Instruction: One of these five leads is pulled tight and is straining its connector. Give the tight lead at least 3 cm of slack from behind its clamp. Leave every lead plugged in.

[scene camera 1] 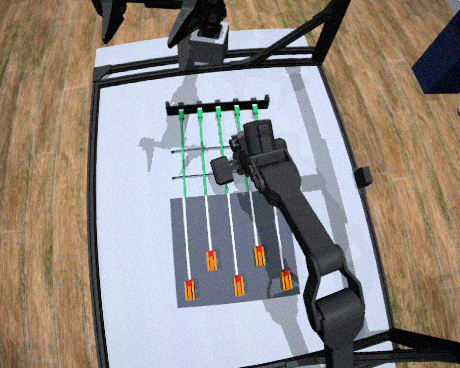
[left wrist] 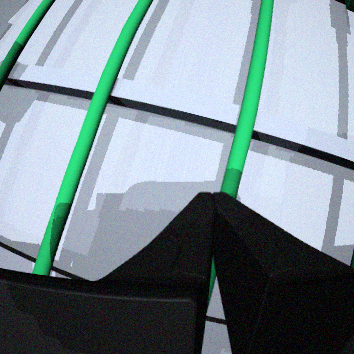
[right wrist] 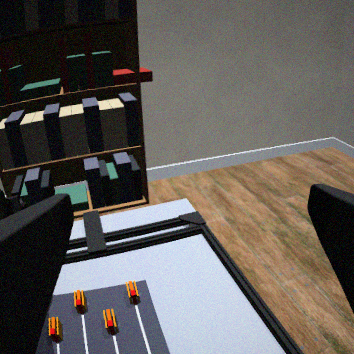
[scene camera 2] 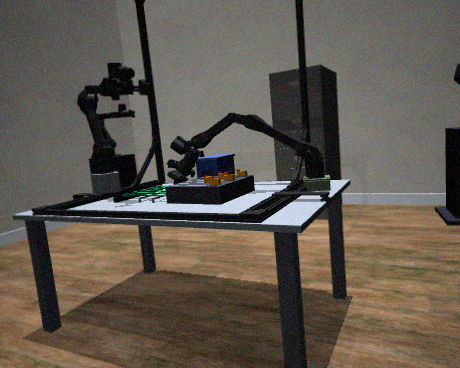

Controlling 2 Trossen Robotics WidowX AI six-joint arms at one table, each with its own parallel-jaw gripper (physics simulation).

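Places are measured from the left arm's base along level axes (x back, y right, z up), in millimetres.
Pixels of known places: left gripper, fingertip midpoint: point(scene camera 1: 241, 155) point(left wrist: 210, 205); right gripper, fingertip midpoint: point(scene camera 1: 135, 43) point(right wrist: 193, 202) point(scene camera 2: 139, 85); left arm's base, link origin: point(scene camera 2: 316, 177); right arm's base, link origin: point(scene camera 1: 209, 30) point(scene camera 2: 104, 173).
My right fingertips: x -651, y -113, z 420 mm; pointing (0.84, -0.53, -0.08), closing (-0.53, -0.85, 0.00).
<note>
Ahead of a thing's pixels: the offset from my right fingertips to its middle. "*": to the spot under its first point.
Several green leads point(scene camera 1: 183, 160) point(left wrist: 105, 85) run side by side from a black connector bar @(* dx -143, dy +167, dz -438 mm) point(scene camera 1: 217, 107), cross thin dark rods @(* dx -20, dy +158, dz -449 mm) point(left wrist: 170, 112) and continue white over a grey box point(scene camera 1: 196, 220) point(scene camera 2: 195, 194) to orange clamps @(* dx +317, dy +32, dz -376 mm) point(scene camera 1: 239, 285) with red ends. All the connectors in view sit at the bar. Which lead is tight cannot be told. My left gripper point(scene camera 2: 176, 173) point(left wrist: 210, 205) is shut and empty, low over the leads; one green lead passes behind its tips in the left wrist view. My right gripper point(scene camera 1: 139, 41) point(right wrist: 193, 202) is open and empty, high beyond the bar.
My left arm point(scene camera 1: 305, 225) reaches over the right side of the box, hiding parts of the right-hand leads. A black frame point(scene camera 1: 92, 200) borders the table. A blue box point(scene camera 2: 216, 165) stands behind the grey box, and a bookshelf point(right wrist: 143, 165) stands beyond the table.
</note>
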